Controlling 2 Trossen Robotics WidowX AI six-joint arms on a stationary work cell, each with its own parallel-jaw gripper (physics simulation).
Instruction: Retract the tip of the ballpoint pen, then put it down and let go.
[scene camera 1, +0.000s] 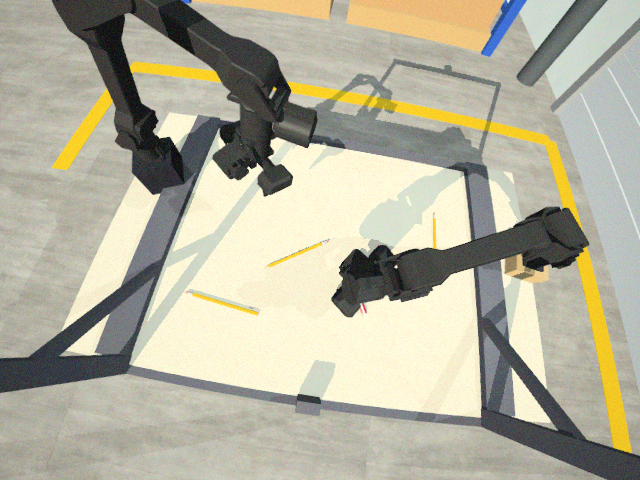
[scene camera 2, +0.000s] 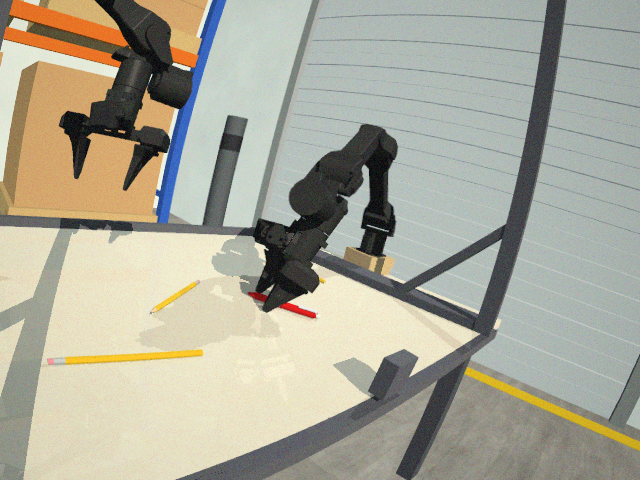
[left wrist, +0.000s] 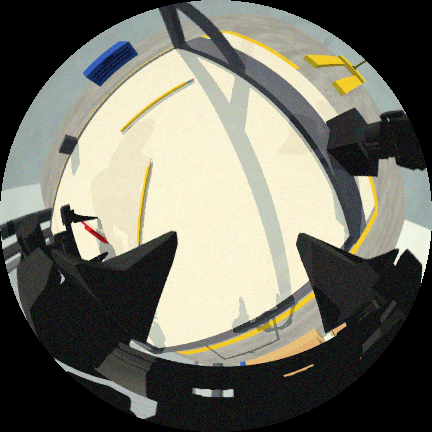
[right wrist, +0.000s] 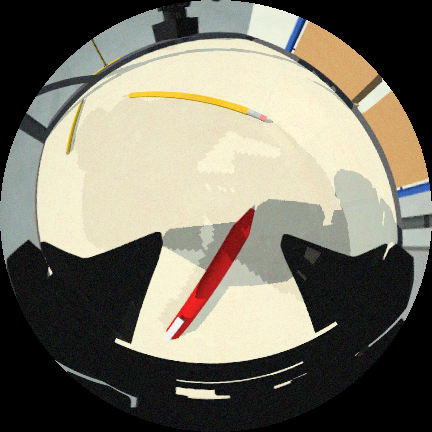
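Seen in the pictures: left gripper, fingertip midpoint: (scene camera 1: 254, 182) (scene camera 2: 99, 184) (left wrist: 240, 238); right gripper, fingertip midpoint: (scene camera 2: 260, 301) (left wrist: 101, 235) (right wrist: 224, 240); left arm's base at its link origin: (scene camera 1: 151, 153) (left wrist: 368, 140); right arm's base at its link origin: (scene camera 1: 532, 258) (scene camera 2: 371, 252).
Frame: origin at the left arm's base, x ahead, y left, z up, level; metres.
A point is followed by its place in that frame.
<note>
A red ballpoint pen (scene camera 1: 363, 307) {z -0.094, x 0.438, y -0.511 m} (scene camera 2: 298, 310) {z -0.099, x 0.430, y -0.496 m} (left wrist: 95, 232) {z -0.098, x 0.429, y -0.448 m} (right wrist: 220, 267) {z -0.094, x 0.435, y -0.444 m} with a white clip lies on the table; in scene camera 1 the right arm hides most of it. In the right wrist view its tapered end, with a small grey point, is at the upper right and its white end at the lower left. My right gripper (scene camera 2: 262, 300) {z -0.105, x 0.429, y -0.429 m} (right wrist: 224, 240) {z -0.105, x 0.429, y -0.429 m} is open and empty, low over the pen, with the pen slanting across the gap between its fingers. My left gripper (scene camera 1: 254, 173) {z 0.042, x 0.249, y -0.184 m} (scene camera 2: 101, 183) {z 0.042, x 0.249, y -0.184 m} (left wrist: 240, 238) {z 0.042, x 0.249, y -0.184 m} is open and empty, high above the table and away from the pen.
One yellow pencil (scene camera 1: 298, 253) {z -0.100, x 0.317, y -0.330 m} (scene camera 2: 175, 297) {z -0.102, x 0.300, y -0.336 m} (left wrist: 143, 205) {z -0.102, x 0.307, y -0.328 m} (right wrist: 190, 98) {z -0.103, x 0.330, y -0.331 m} lies left of the pen in scene camera 1. Another pencil (scene camera 1: 224, 303) {z -0.100, x 0.110, y -0.411 m} (scene camera 2: 129, 357) {z -0.101, x 0.100, y -0.409 m} lies farther left, and a third (scene camera 1: 434, 229) {z -0.100, x 0.722, y -0.358 m} is partly behind the right arm. A dark block (scene camera 1: 308, 404) {z -0.050, x 0.251, y -0.669 m} (scene camera 2: 392, 374) {z -0.064, x 0.223, y -0.672 m} is on the table frame.
</note>
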